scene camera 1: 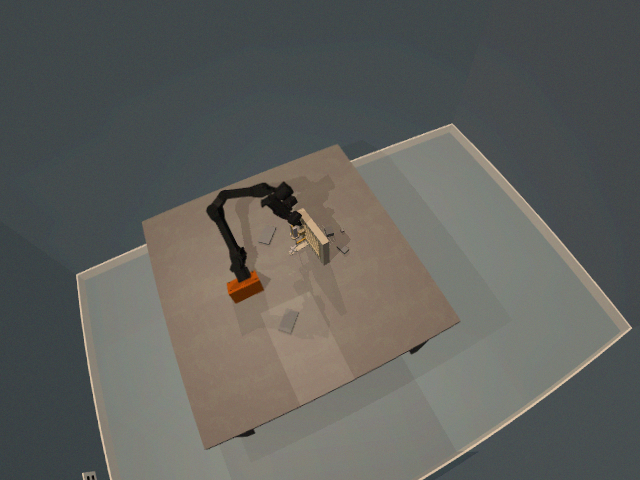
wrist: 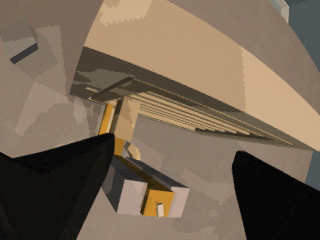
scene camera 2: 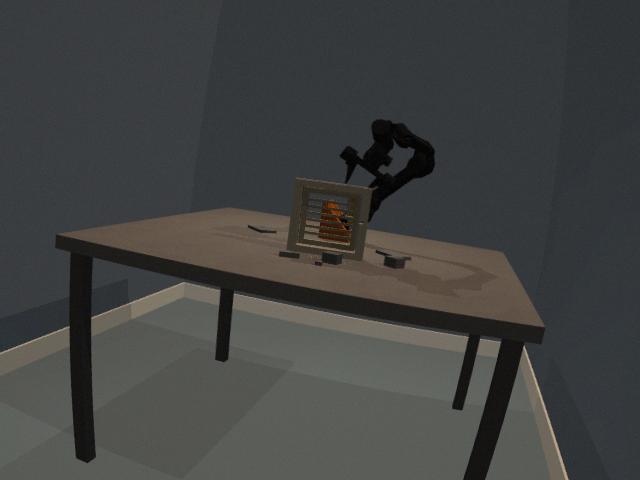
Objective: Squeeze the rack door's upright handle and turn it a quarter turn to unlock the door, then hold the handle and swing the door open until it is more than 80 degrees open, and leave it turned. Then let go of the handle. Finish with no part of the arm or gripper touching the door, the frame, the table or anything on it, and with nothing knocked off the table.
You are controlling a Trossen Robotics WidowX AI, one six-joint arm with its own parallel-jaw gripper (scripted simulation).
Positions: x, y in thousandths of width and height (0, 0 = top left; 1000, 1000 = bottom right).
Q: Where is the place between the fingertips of the gripper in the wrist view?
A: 548, 631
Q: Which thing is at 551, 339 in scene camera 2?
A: The gripper.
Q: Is the gripper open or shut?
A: Open.
